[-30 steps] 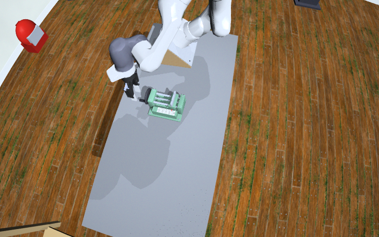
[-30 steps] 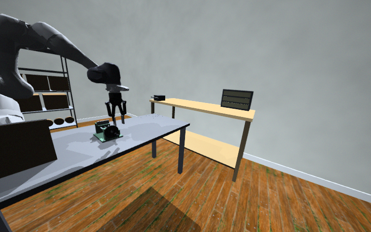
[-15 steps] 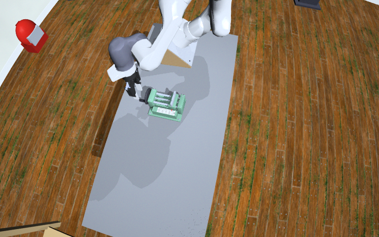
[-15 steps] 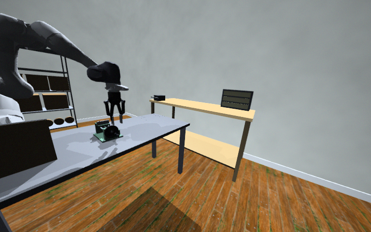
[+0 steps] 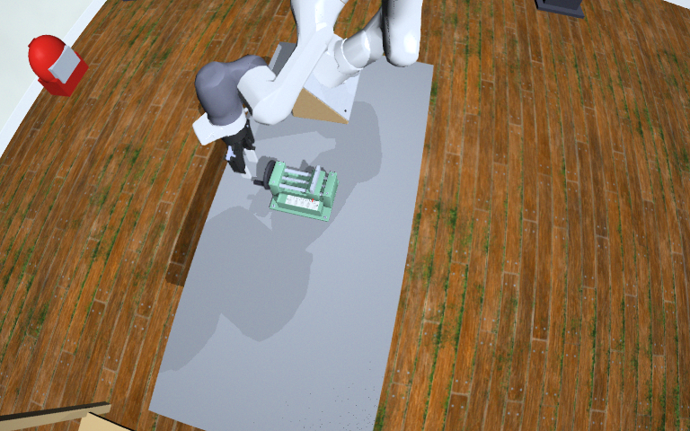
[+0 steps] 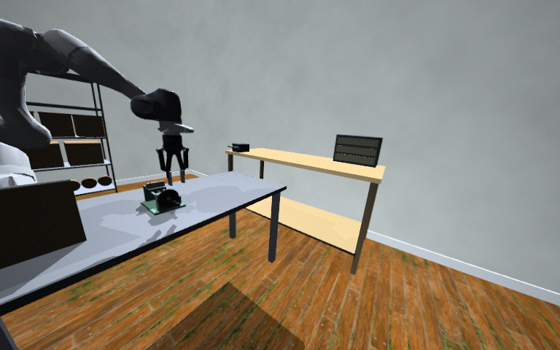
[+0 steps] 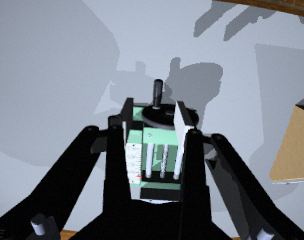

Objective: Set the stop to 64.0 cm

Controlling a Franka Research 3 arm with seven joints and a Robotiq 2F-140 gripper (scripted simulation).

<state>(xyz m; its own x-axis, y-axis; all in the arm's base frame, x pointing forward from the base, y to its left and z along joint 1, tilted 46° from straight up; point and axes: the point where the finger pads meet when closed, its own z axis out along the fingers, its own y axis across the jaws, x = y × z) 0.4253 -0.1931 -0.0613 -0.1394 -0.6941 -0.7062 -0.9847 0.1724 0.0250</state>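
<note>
My hand is 1 cm past the dark handwheel, 2 cm to the right of it and 13 cm above it. Also, from my hand: stop carriage: 1 cm ahead, 19 cm to the left, 10 cm below.
</note>
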